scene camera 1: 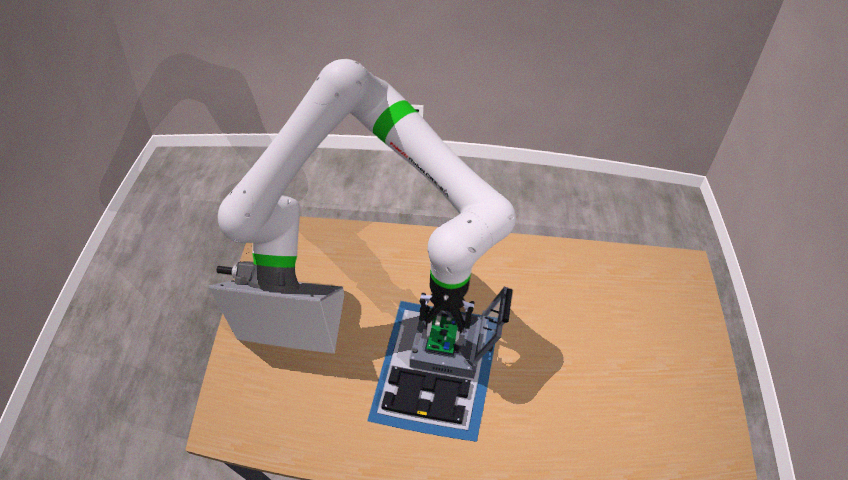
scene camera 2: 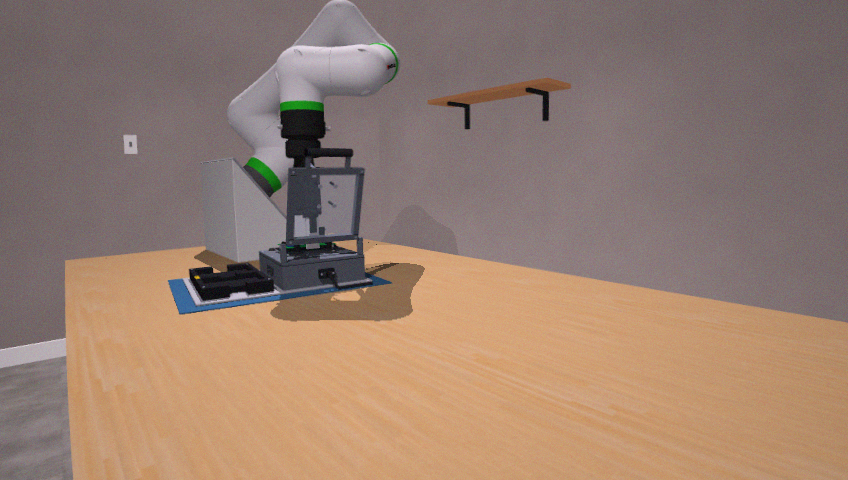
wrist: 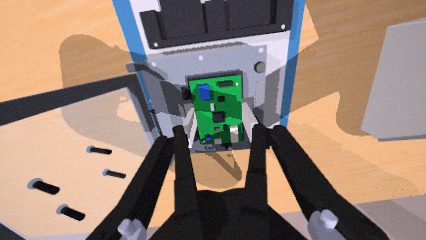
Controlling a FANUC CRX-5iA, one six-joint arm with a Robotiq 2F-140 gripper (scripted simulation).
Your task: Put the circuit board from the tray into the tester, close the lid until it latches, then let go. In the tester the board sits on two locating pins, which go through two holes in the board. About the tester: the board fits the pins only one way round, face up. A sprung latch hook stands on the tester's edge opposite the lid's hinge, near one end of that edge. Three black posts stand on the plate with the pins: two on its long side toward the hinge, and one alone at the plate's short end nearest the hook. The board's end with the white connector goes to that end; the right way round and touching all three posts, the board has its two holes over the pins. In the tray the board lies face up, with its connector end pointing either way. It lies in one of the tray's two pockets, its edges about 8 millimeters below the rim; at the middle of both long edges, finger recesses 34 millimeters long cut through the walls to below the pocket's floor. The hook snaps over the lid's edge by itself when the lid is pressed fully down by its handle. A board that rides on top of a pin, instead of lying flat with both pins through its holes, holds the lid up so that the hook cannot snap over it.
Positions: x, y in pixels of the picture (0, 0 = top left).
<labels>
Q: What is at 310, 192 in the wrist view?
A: The gripper.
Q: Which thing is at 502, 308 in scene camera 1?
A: A tester lid.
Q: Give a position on a tester lid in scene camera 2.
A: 323, 203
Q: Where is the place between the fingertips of the gripper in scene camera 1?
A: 443, 334
</labels>
